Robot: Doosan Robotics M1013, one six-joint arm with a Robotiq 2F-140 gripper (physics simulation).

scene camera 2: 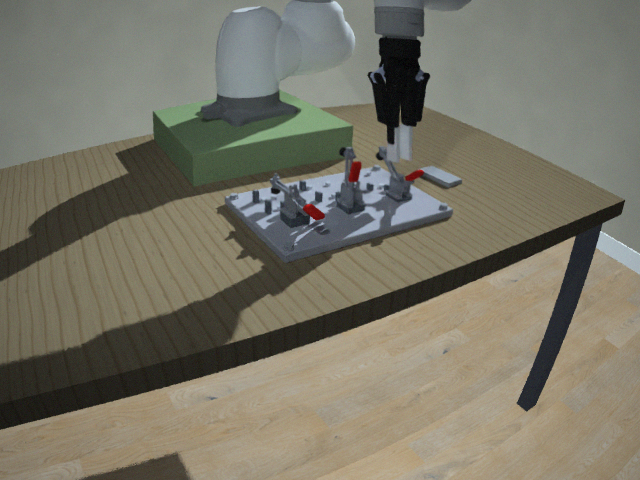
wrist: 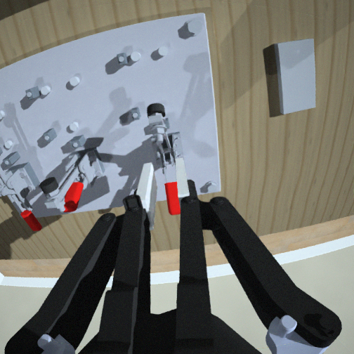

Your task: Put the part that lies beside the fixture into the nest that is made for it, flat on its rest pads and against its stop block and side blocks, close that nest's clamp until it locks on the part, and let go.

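Frame: origin at the arm's base, x ahead, y up, z right, level; millimetres.
Seen in the pictures: gripper, fingertip midpoint: (scene camera 2: 399, 160); arm's base, link origin: (scene camera 2: 247, 111).
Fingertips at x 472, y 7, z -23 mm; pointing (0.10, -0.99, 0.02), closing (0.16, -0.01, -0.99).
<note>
Pixels of each thing's top centre, then the offset from my fingertips to it. "spot": a spot on its surface instead.
- flat grey rectangular block, top centre: (scene camera 2: 440, 174) dz -186, dx -34, dy -78 mm
- light grey plate, top centre: (scene camera 2: 340, 201) dz +103, dx -41, dy -73 mm
- raised arm with a black tip, surface spot: (scene camera 2: 381, 155) spot: dz -3, dx -48, dy -7 mm
- middle clamp's red handle, top centre: (scene camera 2: 355, 163) dz +109, dx -5, dy +13 mm
- far clamp's red handle, surface spot: (scene camera 2: 313, 211) spot: dz +231, dx +36, dy -26 mm
The part, a flat grey rectangular block (scene camera 2: 440, 176) (wrist: 296, 77), lies on the table beside the fixture. The fixture is a light grey plate (scene camera 2: 361, 227) (wrist: 100, 55) with small pads, blocks and three clamps. The clamp nearest the part has a red handle (scene camera 2: 414, 175) (wrist: 172, 198) and a raised arm with a black tip (scene camera 2: 381, 155) (wrist: 156, 109). My gripper (scene camera 2: 399, 148) (wrist: 165, 172) is shut to a narrow gap, with nothing between its fingers. It hangs above that clamp, apart from the part. In the wrist view the red handle shows below and beyond the fingers.
The middle clamp's red handle (scene camera 2: 355, 171) (wrist: 73, 196) and the far clamp's red handle (scene camera 2: 313, 211) (wrist: 31, 220) stand up from the plate. Round studs (scene camera 2: 443, 207) (wrist: 194, 26) stand at plate corners. The green robot base block (scene camera 2: 273, 155) is behind the fixture.
</note>
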